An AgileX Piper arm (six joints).
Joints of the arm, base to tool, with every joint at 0 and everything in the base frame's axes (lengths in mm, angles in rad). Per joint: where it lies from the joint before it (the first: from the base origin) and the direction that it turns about. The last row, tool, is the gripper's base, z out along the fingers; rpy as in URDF.
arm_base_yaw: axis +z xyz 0 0 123
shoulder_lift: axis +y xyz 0 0 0
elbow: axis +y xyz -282.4 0 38.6
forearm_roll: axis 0.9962 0 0.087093 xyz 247.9 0 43.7
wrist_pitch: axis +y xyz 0 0 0
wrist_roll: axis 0.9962 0 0.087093 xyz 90.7 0 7.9
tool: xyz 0 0 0 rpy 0 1.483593 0
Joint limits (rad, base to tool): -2.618..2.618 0..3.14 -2.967..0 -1.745..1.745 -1.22..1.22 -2.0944..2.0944
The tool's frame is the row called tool.
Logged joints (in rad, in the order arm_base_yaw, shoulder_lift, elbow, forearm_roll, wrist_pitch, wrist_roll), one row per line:
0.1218 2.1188 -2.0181 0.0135 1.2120 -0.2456
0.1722 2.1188 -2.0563 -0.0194 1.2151 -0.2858
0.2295 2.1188 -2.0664 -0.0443 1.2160 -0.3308
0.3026 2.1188 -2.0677 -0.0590 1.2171 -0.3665
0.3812 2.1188 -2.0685 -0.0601 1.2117 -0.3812
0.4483 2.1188 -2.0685 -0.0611 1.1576 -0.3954
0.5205 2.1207 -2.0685 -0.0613 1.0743 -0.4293
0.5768 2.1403 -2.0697 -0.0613 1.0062 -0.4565
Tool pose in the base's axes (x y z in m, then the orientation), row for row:
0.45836 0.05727 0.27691 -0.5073 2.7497 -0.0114
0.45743 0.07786 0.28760 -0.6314 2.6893 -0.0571
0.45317 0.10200 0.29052 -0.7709 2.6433 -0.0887
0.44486 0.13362 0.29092 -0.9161 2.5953 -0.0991
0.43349 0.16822 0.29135 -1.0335 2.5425 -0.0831
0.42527 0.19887 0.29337 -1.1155 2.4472 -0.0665
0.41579 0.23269 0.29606 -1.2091 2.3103 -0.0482
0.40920 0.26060 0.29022 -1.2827 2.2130 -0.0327
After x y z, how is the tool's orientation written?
As a rotation vector, in radians.
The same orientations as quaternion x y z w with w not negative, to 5 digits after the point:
-0.17873 0.96876 -0.00402 0.17187
-0.22444 0.95594 -0.02030 0.18816
-0.27462 0.94162 -0.03160 0.19217
-0.32641 0.92473 -0.03531 0.19257
-0.36905 0.90789 -0.02967 0.19661
-0.40413 0.88659 -0.02409 0.22375
-0.44721 0.85451 -0.01783 0.26364
-0.48024 0.82854 -0.01224 0.28764

